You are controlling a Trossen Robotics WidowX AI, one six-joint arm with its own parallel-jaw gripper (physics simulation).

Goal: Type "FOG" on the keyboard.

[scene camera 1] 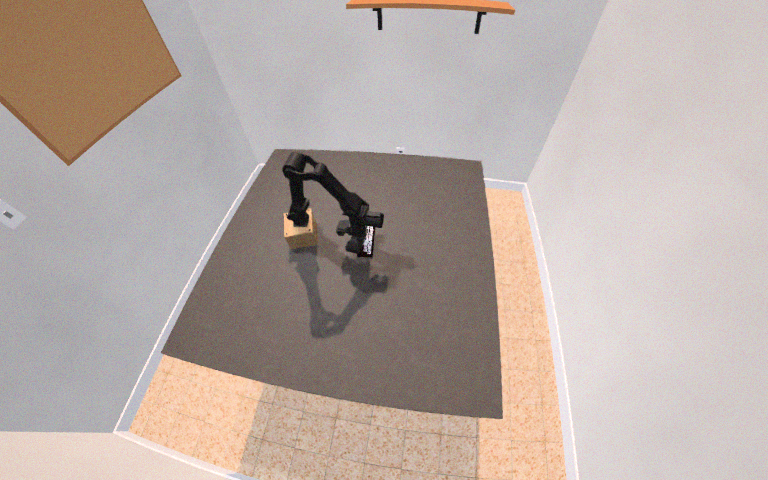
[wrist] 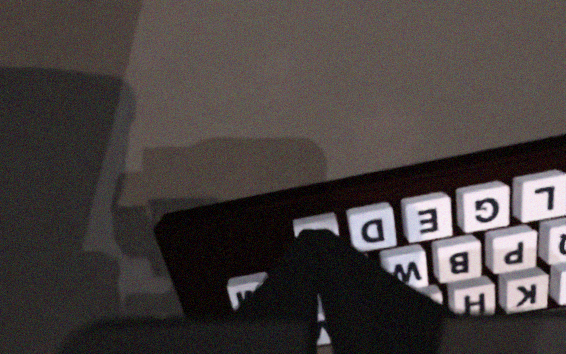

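Seen in the pictures: gripper, fingertip midpoint: (scene camera 1: 361, 244) (wrist: 314, 241); arm's base, link origin: (scene camera 1: 301, 220).
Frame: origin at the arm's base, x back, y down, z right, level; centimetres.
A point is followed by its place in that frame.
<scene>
The dark keyboard (scene camera 1: 368, 240) @(x -29.1, y 9.1, z 4.7 cm) (wrist: 205, 250) @(x -25.9, y 9.1, z 10.9 cm) with white letter keys lies on the table, its letters upside down in the wrist view. My gripper (scene camera 1: 357, 233) @(x -26.2, y 8.4, z 7.1 cm) (wrist: 314, 241) @(x -26.2, y 8.4, z 7.1 cm) is shut and empty. Its fingertips are over the end key (wrist: 316, 220) @(x -25.5, y 8.7, z 6.9 cm) beside the D key (wrist: 372, 227) @(x -26.2, y 8.5, z 5.2 cm) and hide its letter; I cannot tell whether they touch it. The G key (wrist: 483, 207) @(x -26.3, y 8.5, z 1.6 cm) is in the same row, beyond the E key (wrist: 427, 217) @(x -26.3, y 8.5, z 3.4 cm). No O key shows in the wrist view. The fingers hide several keys in the lower rows.
The arm stands on a wooden block (scene camera 1: 300, 234) @(x -0.6, y 1.3, z 6.6 cm) left of the keyboard on the dark table (scene camera 1: 407, 339) @(x -44.8, y 10.3, z 48.0 cm). Arm shadows fall across the table. A wall shelf (scene camera 1: 430, 6) is at the top of the scene view, and a brown panel (scene camera 1: 73, 73) is at the upper left.
</scene>
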